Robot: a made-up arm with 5 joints. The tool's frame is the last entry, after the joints. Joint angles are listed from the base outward.
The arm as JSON. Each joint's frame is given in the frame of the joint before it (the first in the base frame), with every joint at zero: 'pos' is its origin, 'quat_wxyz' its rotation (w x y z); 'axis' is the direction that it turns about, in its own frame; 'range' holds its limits. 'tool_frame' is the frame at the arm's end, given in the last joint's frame.
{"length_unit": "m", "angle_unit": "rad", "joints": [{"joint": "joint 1", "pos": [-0.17, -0.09, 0.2], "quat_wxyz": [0.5, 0.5, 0.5, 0.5], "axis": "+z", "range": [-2.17, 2.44]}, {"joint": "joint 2", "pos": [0.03, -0.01, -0.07], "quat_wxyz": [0.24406, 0.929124, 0.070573, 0.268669], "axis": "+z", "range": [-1.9, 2.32]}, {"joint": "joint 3", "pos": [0.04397, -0.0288, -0.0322], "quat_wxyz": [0.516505, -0.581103, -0.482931, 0.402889], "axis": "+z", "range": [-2.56, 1.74]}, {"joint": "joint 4", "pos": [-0.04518, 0.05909, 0.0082], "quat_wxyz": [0.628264, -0.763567, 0.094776, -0.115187], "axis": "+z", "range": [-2.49, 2.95]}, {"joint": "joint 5", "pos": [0.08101, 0.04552, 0.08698], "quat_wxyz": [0.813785, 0.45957, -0.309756, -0.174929], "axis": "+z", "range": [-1.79, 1.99]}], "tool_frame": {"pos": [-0.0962, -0.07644, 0.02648], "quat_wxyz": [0.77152, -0.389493, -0.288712, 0.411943]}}
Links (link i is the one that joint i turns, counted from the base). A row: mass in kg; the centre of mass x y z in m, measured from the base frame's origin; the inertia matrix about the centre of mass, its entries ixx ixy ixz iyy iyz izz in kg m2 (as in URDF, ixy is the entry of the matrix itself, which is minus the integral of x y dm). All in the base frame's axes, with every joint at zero. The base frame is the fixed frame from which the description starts. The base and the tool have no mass.
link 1: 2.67; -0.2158 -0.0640 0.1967; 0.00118 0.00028 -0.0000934 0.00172 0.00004 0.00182
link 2: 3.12; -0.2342 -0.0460 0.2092; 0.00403 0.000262 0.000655 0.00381 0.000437 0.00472
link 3: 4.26; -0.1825 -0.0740 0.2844; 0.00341 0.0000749 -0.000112 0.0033 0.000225 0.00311
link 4: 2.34; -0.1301 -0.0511 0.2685; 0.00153 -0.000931 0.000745 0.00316 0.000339 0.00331
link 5: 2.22; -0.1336 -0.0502 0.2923; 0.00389 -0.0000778 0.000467 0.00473 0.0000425 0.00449
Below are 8 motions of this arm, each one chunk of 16 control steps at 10 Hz.
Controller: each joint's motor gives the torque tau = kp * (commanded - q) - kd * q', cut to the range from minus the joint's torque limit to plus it. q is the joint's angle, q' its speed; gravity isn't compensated. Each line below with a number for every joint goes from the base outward.
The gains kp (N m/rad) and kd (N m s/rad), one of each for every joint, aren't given. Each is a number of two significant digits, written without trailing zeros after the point. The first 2 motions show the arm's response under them.
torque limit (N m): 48 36 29 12 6.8
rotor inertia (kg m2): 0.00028 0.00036 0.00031 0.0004 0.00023
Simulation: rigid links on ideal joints. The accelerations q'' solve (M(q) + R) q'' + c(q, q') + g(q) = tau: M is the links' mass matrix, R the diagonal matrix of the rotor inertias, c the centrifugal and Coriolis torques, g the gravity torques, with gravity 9.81 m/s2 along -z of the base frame. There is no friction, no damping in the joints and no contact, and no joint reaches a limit. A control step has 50 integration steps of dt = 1/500 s. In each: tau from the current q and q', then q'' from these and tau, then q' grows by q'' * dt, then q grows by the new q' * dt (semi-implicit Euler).
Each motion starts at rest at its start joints. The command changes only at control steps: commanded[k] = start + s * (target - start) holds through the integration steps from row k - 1 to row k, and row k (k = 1, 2, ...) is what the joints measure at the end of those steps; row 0 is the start. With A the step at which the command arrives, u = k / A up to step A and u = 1 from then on. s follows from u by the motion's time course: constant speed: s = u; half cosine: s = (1 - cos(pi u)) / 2; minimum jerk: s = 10 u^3 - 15 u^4 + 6 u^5; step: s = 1 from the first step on.
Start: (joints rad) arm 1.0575 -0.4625 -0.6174 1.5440 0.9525
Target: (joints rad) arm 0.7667 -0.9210 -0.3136 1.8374 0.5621
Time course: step
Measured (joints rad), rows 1 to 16:
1: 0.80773 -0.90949 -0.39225 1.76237 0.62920
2: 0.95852 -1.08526 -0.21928 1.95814 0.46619
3: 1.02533 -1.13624 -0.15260 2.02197 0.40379
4: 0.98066 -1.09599 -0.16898 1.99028 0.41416
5: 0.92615 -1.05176 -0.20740 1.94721 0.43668
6: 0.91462 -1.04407 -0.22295 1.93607 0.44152
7: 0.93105 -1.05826 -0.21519 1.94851 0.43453
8: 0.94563 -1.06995 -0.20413 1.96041 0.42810
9: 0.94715 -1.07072 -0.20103 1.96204 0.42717
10: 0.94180 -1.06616 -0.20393 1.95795 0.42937
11: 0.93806 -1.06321 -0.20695 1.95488 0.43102
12: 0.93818 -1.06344 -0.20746 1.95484 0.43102
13: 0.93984 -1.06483 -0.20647 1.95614 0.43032
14: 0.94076 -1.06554 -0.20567 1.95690 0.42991
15: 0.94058 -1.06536 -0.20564 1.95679 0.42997
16: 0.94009 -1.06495 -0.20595 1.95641 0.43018
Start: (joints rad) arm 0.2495 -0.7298 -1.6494 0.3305 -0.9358
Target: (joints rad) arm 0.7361 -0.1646 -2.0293 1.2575 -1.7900
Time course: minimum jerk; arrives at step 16
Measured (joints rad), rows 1 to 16:
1: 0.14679 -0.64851 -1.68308 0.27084 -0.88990
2: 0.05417 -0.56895 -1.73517 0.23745 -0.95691
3: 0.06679 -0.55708 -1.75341 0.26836 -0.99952
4: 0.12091 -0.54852 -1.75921 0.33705 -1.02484
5: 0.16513 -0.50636 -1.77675 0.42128 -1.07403
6: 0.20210 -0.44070 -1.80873 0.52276 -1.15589
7: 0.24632 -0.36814 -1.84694 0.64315 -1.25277
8: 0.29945 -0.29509 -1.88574 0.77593 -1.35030
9: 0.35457 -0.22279 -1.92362 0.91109 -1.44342
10: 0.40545 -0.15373 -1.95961 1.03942 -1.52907
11: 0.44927 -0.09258 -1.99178 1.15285 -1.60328
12: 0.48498 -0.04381 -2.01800 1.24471 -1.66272
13: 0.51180 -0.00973 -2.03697 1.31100 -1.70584
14: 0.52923 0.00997 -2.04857 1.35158 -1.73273
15: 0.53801 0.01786 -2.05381 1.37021 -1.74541
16: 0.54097 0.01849 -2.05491 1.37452 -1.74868
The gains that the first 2 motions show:
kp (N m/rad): 56 56 45 18 8.8
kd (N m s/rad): 2.8 2.3 3.3 1 0.63
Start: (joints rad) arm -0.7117 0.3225 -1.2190 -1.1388 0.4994
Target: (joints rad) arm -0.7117 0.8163 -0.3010 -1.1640 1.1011
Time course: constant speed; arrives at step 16
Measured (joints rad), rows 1 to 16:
1: -0.73108 0.35671 -1.26498 -1.05958 0.46642
2: -0.72993 0.38375 -1.23593 -1.04269 0.48238
3: -0.73035 0.41376 -1.17922 -1.04549 0.51944
4: -0.72933 0.44398 -1.12242 -1.04214 0.55666
5: -0.72839 0.47447 -1.06551 -1.03755 0.59333
6: -0.72796 0.50535 -1.00789 -1.03355 0.62999
7: -0.72791 0.53642 -0.94960 -1.02982 0.66641
8: -0.72826 0.56775 -0.89067 -1.02640 0.70254
9: -0.72904 0.59936 -0.83107 -1.02339 0.73837
10: -0.73028 0.63124 -0.77077 -1.02086 0.77388
11: -0.73198 0.66342 -0.70976 -1.01887 0.80907
12: -0.73417 0.69591 -0.64802 -1.01751 0.84394
13: -0.73686 0.72872 -0.58555 -1.01685 0.87850
14: -0.74006 0.76185 -0.52232 -1.01697 0.91279
15: -0.74378 0.79532 -0.45835 -1.01796 0.94686
16: -0.74801 0.82913 -0.39364 -1.01989 0.98075

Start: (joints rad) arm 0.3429 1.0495 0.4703 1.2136 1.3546
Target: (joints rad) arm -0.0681 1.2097 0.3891 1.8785 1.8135
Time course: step
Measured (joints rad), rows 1 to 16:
1: -0.12497 1.28064 0.44216 1.79918 1.72534
2: -0.28047 1.45450 0.42146 1.73039 1.82648
3: -0.24184 1.42940 0.36584 1.70920 1.81545
4: -0.20783 1.35596 0.38568 1.78743 1.81943
5: -0.20585 1.34352 0.40039 1.80807 1.81633
6: -0.22004 1.37272 0.39261 1.77911 1.81357
7: -0.22469 1.38688 0.38230 1.75998 1.81369
8: -0.21936 1.37737 0.38249 1.76777 1.81458
9: -0.21583 1.36824 0.38730 1.77869 1.81483
10: -0.21714 1.36989 0.38847 1.77820 1.81433
11: -0.21917 1.37456 0.38663 1.77309 1.81410
12: -0.21914 1.37514 0.38554 1.77181 1.81423
13: -0.21820 1.37318 0.38606 1.77378 1.81437
14: -0.21795 1.37235 0.38671 1.77493 1.81435
15: -0.21830 1.37300 0.38666 1.77436 1.81428
16: -0.21852 1.37357 0.38634 1.77367 1.81426

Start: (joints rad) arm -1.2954 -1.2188 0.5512 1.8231 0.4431
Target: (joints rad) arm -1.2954 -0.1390 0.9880 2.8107 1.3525
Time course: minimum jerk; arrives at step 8
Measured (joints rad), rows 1 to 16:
1: -1.35073 -1.15315 0.59095 1.79874 0.48104
2: -1.41815 -0.99506 0.61676 1.82938 0.58380
3: -1.46227 -0.77734 0.67912 1.96358 0.73706
4: -1.48817 -0.51934 0.78304 2.16976 0.92832
5: -1.51148 -0.25745 0.89935 2.37853 1.12960
6: -1.53360 -0.04844 0.99754 2.53287 1.29115
7: -1.54273 0.05840 1.05882 2.61612 1.37661
8: -1.53064 0.06673 1.08105 2.64975 1.39820
9: -1.50526 0.04245 1.08244 2.67505 1.39919
10: -1.49188 0.03027 1.08063 2.68806 1.39580
11: -1.49671 0.03679 1.08157 2.68369 1.39381
12: -1.50663 0.04792 1.08314 2.67359 1.39462
13: -1.51014 0.05129 1.08355 2.66968 1.39596
14: -1.50685 0.04724 1.08301 2.67281 1.39639
15: -1.50289 0.04288 1.08244 2.67691 1.39590
16: -1.50224 0.04239 1.08241 2.67774 1.39532

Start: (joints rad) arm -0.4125 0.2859 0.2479 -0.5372 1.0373
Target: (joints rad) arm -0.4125 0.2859 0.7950 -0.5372 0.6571
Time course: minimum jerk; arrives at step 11
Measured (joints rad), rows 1 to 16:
1: -0.50256 0.35613 0.18531 -0.44322 1.01709
2: -0.52428 0.36831 0.17602 -0.41534 0.99094
3: -0.51771 0.35949 0.21868 -0.42636 0.96720
4: -0.52232 0.36112 0.28788 -0.43075 0.91785
5: -0.53026 0.36416 0.37914 -0.43395 0.85079
6: -0.53889 0.36738 0.48242 -0.43821 0.77706
7: -0.54784 0.37117 0.58429 -0.44213 0.70629
8: -0.55602 0.37513 0.67183 -0.44498 0.64731
9: -0.56221 0.37865 0.73519 -0.44668 0.60619
10: -0.56575 0.38124 0.77056 -0.44744 0.58448
11: -0.56681 0.38265 0.78302 -0.44765 0.57788
12: -0.56648 0.38306 0.78566 -0.44775 0.57722
13: -0.56613 0.38306 0.78606 -0.44785 0.57747
14: -0.56607 0.38309 0.78612 -0.44785 0.57754
15: -0.56612 0.38313 0.78614 -0.44781 0.57752
16: -0.56613 0.38314 0.78615 -0.44780 0.57750

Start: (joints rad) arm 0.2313 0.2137 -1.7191 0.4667 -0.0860
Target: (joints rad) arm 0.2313 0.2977 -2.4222 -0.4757 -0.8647
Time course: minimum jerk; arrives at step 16
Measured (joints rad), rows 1 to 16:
1: 0.10973 0.32980 -1.76283 0.45319 -0.11591
2: 0.06058 0.37063 -1.78600 0.44182 -0.15459
3: 0.08895 0.33701 -1.80329 0.41837 -0.17813
4: 0.09109 0.33901 -1.83335 0.36886 -0.21386
5: 0.08187 0.35161 -1.87698 0.30123 -0.27500
6: 0.07977 0.35632 -1.93196 0.21680 -0.35229
7: 0.07812 0.36122 -1.99529 0.11839 -0.43933
8: 0.07463 0.36778 -2.06280 0.01218 -0.53151
9: 0.07166 0.37339 -2.13053 -0.09561 -0.62252
10: 0.06967 0.37768 -2.19457 -0.19888 -0.70640
11: 0.06828 0.38099 -2.25115 -0.29136 -0.77874
12: 0.06741 0.38332 -2.29726 -0.36759 -0.83659
13: 0.06695 0.38476 -2.33102 -0.42377 -0.87838
14: 0.06667 0.38551 -2.35198 -0.45864 -0.90414
15: 0.06641 0.38581 -2.36158 -0.47438 -0.91601
16: 0.06609 0.38596 -2.36364 -0.47748 -0.91870

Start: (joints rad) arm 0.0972 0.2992 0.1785 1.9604 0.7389
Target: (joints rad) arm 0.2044 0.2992 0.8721 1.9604 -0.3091
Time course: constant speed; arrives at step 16
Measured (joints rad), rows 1 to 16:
1: 0.03904 0.36110 0.16196 1.89998 0.68551
2: -0.03477 0.43773 0.17232 1.82122 0.68531
3: -0.04796 0.44935 0.21068 1.80307 0.65050
4: -0.02120 0.42140 0.26622 1.82945 0.57661
5: 0.00480 0.39795 0.32324 1.85498 0.49646
6: 0.01550 0.39221 0.37541 1.86472 0.42838
7: 0.01609 0.39534 0.42594 1.86574 0.37003
8: 0.01641 0.39722 0.47738 1.86710 0.31305
9: 0.02092 0.39453 0.52983 1.87210 0.25321
10: 0.02848 0.38903 0.58259 1.87948 0.19099
11: 0.03644 0.38338 0.63530 1.88704 0.12830
12: 0.04330 0.37882 0.68797 1.89367 0.06625
13: 0.04909 0.37516 0.74077 1.89946 0.00484
14: 0.05447 0.37172 0.79371 1.90487 -0.05641
15: 0.05996 0.36807 0.84673 1.91025 -0.11787
16: 0.06568 0.36417 0.89974 1.91566 -0.17967

